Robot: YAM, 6 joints.
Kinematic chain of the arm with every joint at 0, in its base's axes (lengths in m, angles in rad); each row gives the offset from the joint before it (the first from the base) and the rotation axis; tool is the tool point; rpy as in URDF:
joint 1: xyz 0 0 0.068 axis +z
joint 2: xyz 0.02 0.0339 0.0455 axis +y
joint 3: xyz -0.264 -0.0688 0 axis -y
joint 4: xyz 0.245 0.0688 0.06 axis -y
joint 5: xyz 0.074 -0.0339 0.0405 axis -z
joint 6: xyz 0.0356 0 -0.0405 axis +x
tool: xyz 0 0 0 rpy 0 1.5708 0
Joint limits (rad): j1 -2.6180..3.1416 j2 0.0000..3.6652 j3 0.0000..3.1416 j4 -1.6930..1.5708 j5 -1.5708..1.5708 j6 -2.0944..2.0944
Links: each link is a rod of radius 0.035 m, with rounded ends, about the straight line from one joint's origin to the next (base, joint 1, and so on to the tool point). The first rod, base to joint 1, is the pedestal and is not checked.
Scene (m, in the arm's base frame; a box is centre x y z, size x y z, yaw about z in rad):
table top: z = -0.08
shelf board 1: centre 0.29 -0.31 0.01 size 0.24 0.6 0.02 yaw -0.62
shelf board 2: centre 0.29 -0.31 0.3 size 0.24 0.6 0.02 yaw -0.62
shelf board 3: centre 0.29 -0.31 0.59 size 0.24 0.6 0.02 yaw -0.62
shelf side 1: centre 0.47 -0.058 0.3 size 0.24 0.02 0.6 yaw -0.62
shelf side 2: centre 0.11 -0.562 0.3 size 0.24 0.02 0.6 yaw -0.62
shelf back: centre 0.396 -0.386 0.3 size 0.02 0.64 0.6 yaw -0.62
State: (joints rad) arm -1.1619 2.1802 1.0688 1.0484 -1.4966 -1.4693
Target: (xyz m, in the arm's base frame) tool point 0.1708 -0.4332 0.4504
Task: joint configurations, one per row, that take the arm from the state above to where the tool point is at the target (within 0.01 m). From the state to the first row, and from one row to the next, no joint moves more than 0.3 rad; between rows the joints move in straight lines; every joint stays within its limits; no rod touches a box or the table.
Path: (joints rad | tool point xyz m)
1: -1.3045 2.0249 0.8371 1.0650 -1.5213 -1.4693 | 0.1286 -0.3362 0.1366
2: -1.4471 1.8696 0.6055 1.0816 -1.5461 -1.4693 | 0.0726 -0.2958 0.1368
3: -1.5898 1.7144 0.3738 1.0983 -1.5708 -1.4693 | 0.0310 -0.2446 0.1322
4: -1.6051 1.6667 0.6164 1.0668 -1.5203 -1.4693 | 0.0254 -0.2960 0.1948
5: -1.6204 1.6190 0.8591 1.0354 -1.4698 -1.4693 | 0.0192 -0.3277 0.2730
6: -1.6357 1.5713 1.1017 1.0040 -1.4194 -1.4693 | 0.0135 -0.3356 0.3606
7: -1.6510 1.5236 1.3444 0.9725 -1.3689 -1.4693 | 0.0094 -0.3180 0.4504
8: -1.5226 1.7225 1.5850 0.9454 -1.3047 -1.4693 | 0.0521 -0.3663 0.4606
9: -1.3942 1.9215 1.8256 0.9184 -1.2406 -1.4693 | 0.1067 -0.4061 0.4604
10: -1.2659 2.1204 2.0663 0.8913 -1.1764 -1.4693 | 0.1708 -0.4332 0.4504

